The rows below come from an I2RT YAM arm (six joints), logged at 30 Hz.
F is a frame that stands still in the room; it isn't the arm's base.
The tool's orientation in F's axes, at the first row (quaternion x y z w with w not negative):
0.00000 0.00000 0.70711 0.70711
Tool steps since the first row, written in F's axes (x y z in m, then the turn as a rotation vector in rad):
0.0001 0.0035 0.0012 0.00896 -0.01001 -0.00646
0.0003 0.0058 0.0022 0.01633 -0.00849 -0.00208
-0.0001 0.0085 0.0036 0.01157 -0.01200 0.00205
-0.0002 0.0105 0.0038 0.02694 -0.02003 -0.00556
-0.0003 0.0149 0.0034 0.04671 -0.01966 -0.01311
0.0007 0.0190 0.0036 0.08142 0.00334 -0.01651
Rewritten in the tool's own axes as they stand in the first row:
0.0035 -0.0001 0.0012 -0.01001 -0.00896 -0.00646
0.0058 -0.0003 0.0022 -0.00849 -0.01633 -0.00208
0.0085 0.0001 0.0036 -0.01200 -0.01157 0.00205
0.0105 0.0002 0.0038 -0.02003 -0.02694 -0.00556
0.0149 0.0003 0.0034 -0.01966 -0.04671 -0.01311
0.0190 -0.0007 0.0036 0.00334 -0.08142 -0.01651

